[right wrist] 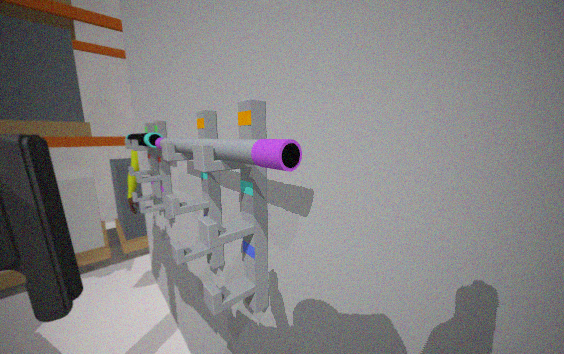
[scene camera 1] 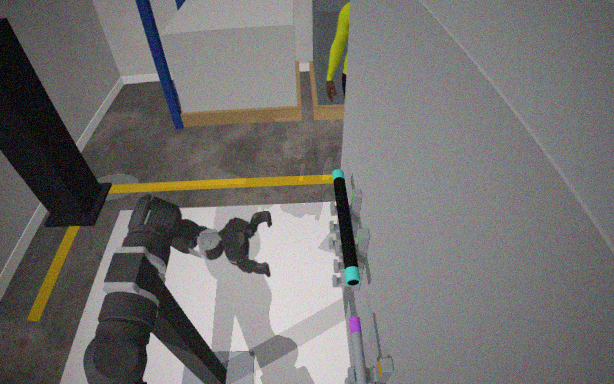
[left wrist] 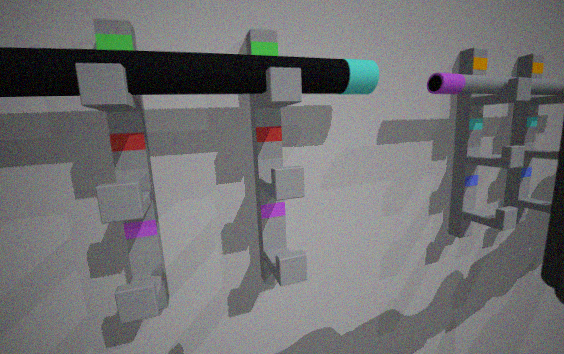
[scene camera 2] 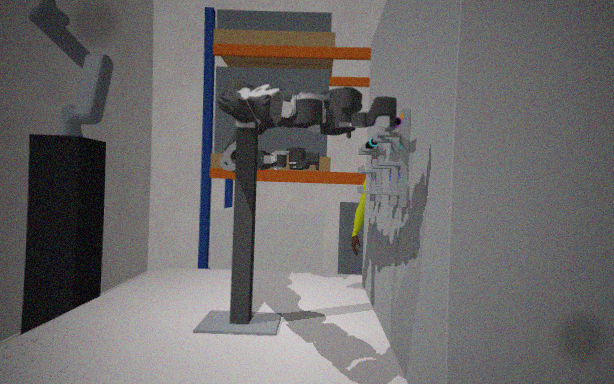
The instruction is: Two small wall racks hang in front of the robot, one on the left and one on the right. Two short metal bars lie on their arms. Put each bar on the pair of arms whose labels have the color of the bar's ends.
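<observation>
A black bar with teal ends (scene camera 1: 345, 222) (scene camera 2: 370, 144) (left wrist: 200, 74) (right wrist: 137, 140) lies on the top, green-labelled arms of the left rack (left wrist: 145, 255), above its red and purple labels. A grey bar with purple ends (scene camera 1: 357, 345) (scene camera 2: 398, 121) (left wrist: 485, 84) (right wrist: 230, 150) lies on the top, orange-labelled arms of the right rack (left wrist: 459, 200) (right wrist: 260, 215), above its teal and blue labels. My left gripper (scene camera 1: 270, 244) (scene camera 2: 319, 160) is open and empty, back from the left rack. My right gripper (scene camera 2: 372, 125) is open and empty, close in front of the racks at bar height; its fingertips are partly unclear.
The racks hang on the grey wall (scene camera 1: 475, 225). A blue-posted shelf unit (scene camera 2: 209, 150) stands in the background, with a person's yellow sleeve (scene camera 1: 339, 45) (scene camera 2: 359, 210) near the wall. A black pillar (scene camera 2: 65, 225) stands opposite. Dark gripper parts edge both wrist views.
</observation>
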